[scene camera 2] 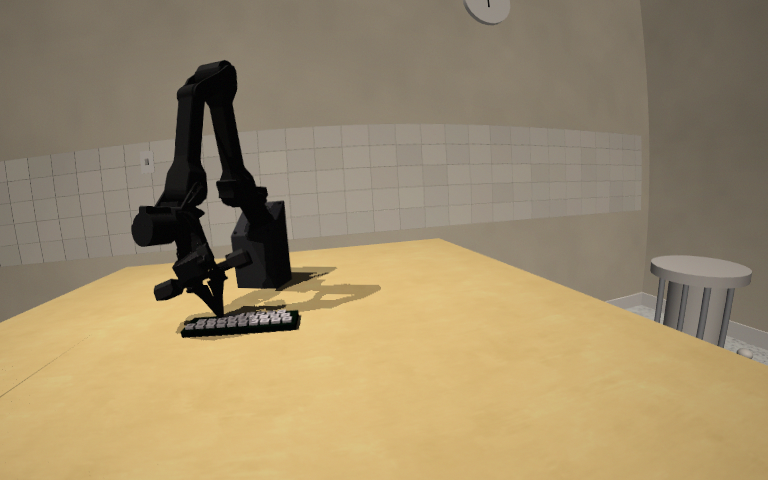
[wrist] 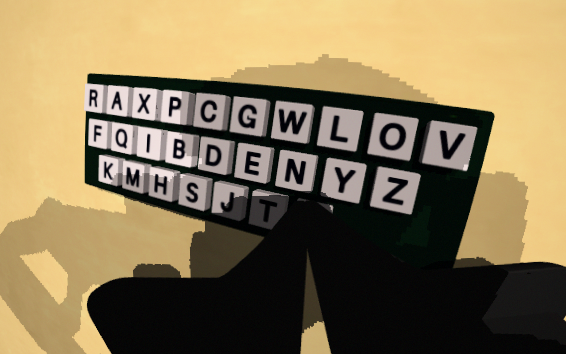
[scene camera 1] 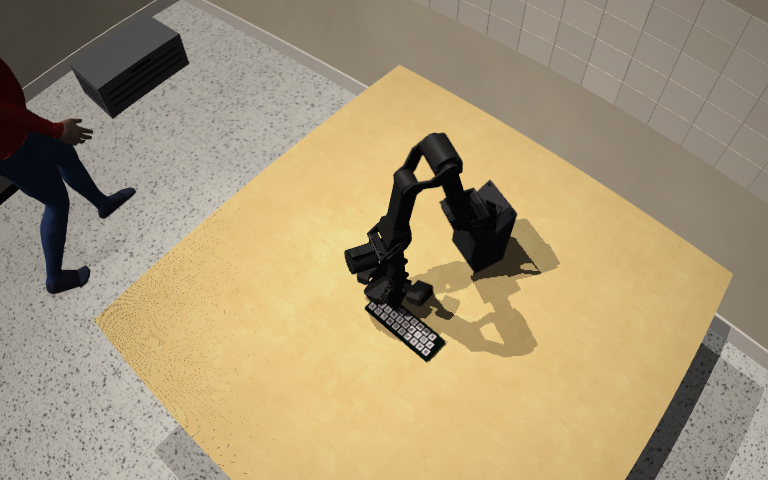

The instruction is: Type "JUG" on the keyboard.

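Pixels of known places: gripper, fingertip midpoint: (scene camera 2: 221, 317) (wrist: 304, 210) (scene camera 1: 396, 309); arm's base at its link origin: (scene camera 2: 259, 218) (scene camera 1: 487, 215).
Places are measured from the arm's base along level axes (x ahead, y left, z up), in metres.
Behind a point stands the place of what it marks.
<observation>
A dark green keyboard (scene camera 1: 432, 355) @(x 0.321, y -0.011, z -0.165 m) (scene camera 2: 243, 328) @(x 0.308, y -0.104, z -0.161 m) (wrist: 440, 215) @(x 0.232, y -0.188, z -0.160 m) with pale letter keys lies on the table. In the wrist view the J key (wrist: 229, 201) @(x 0.251, y -0.102, z -0.155 m) is in the near row, half in shadow, left of the shaded T key (wrist: 267, 211) @(x 0.244, y -0.120, z -0.155 m). The G key (wrist: 248, 117) @(x 0.286, y -0.120, z -0.155 m) is in the far row. My gripper (scene camera 1: 398, 309) @(x 0.242, y -0.135, z -0.158 m) (scene camera 2: 220, 314) @(x 0.242, y -0.135, z -0.158 m) (wrist: 304, 210) @(x 0.242, y -0.135, z -0.158 m) is shut and empty, pointing down, its tips at the key (wrist: 327, 207) @(x 0.242, y -0.145, z -0.159 m) just right of T. The tips cover that key's letter, and no U shows. Whether they touch it or press it down I cannot tell.
The arm's base (scene camera 1: 484, 240) @(x 0.054, y 0.013, z -0.027 m) (scene camera 2: 263, 246) @(x 0.050, y -0.006, z -0.065 m) stands on the wooden table (scene camera 1: 317, 396) @(x 0.520, y -0.223, z -0.172 m) (scene camera 2: 453, 367) @(x 0.585, y 0.113, z -0.172 m) behind the keyboard. A person (scene camera 1: 45, 181) and a dark box (scene camera 1: 127, 62) are on the floor beyond the table. A round stool (scene camera 2: 700, 270) stands right of the table in scene camera 2.
</observation>
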